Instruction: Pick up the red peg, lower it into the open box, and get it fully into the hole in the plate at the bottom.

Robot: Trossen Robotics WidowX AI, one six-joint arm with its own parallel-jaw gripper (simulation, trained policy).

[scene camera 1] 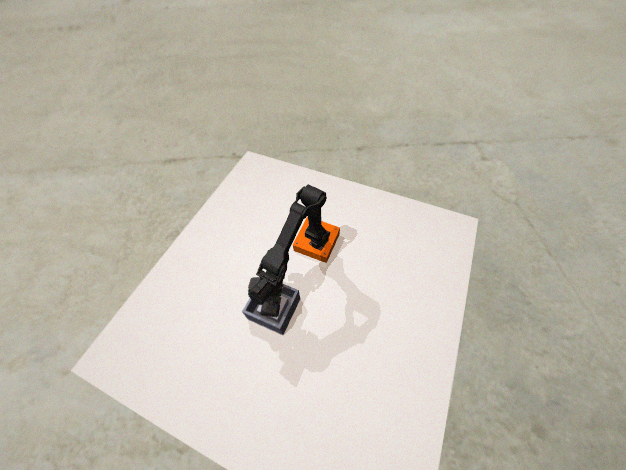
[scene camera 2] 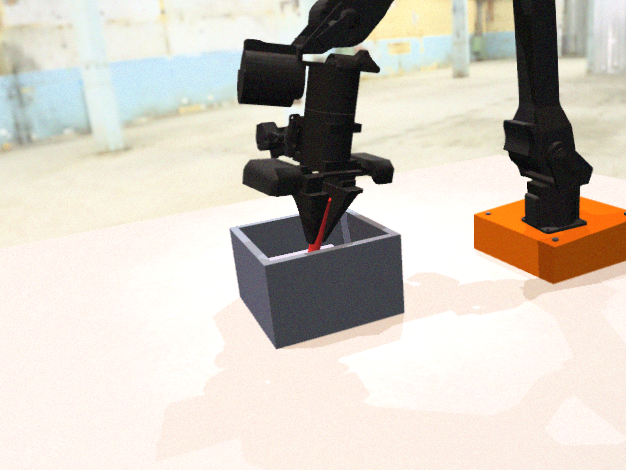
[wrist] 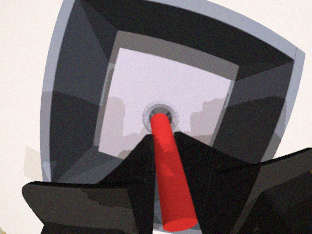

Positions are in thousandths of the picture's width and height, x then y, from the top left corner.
grey box: scene camera 1 400, 665; scene camera 2 576, 597; wrist 841, 284
